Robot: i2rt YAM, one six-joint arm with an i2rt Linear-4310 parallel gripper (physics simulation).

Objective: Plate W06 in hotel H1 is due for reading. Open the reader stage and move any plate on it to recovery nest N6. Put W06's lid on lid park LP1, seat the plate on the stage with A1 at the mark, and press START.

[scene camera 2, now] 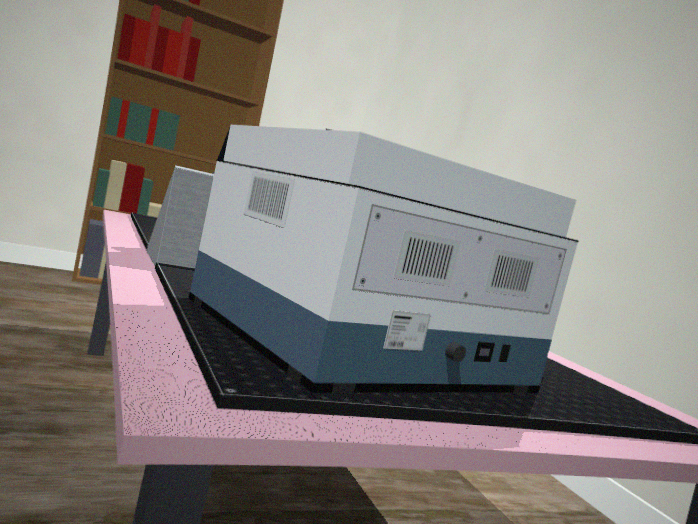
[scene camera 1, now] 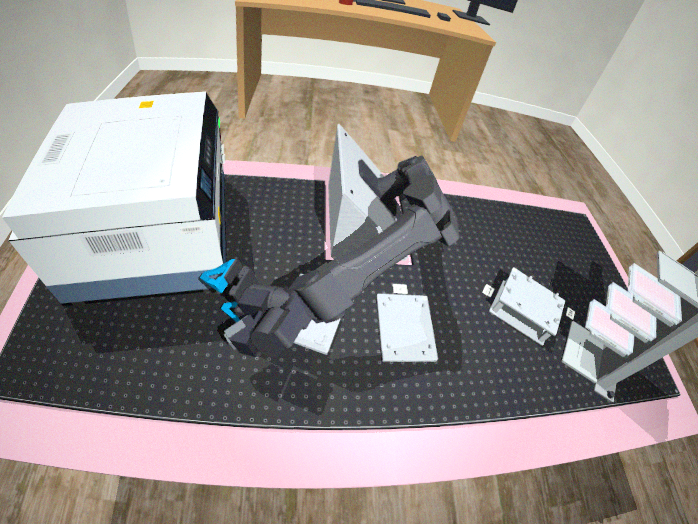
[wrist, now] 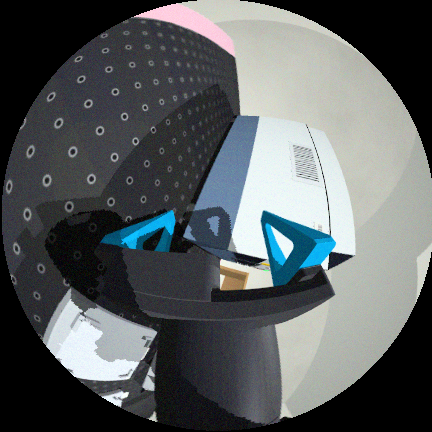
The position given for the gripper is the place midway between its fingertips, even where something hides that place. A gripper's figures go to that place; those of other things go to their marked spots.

Scene:
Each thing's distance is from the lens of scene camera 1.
gripper (scene camera 1: 212,291): 0.75 m
white plate nest N6 (scene camera 1: 318,337): 0.75 m

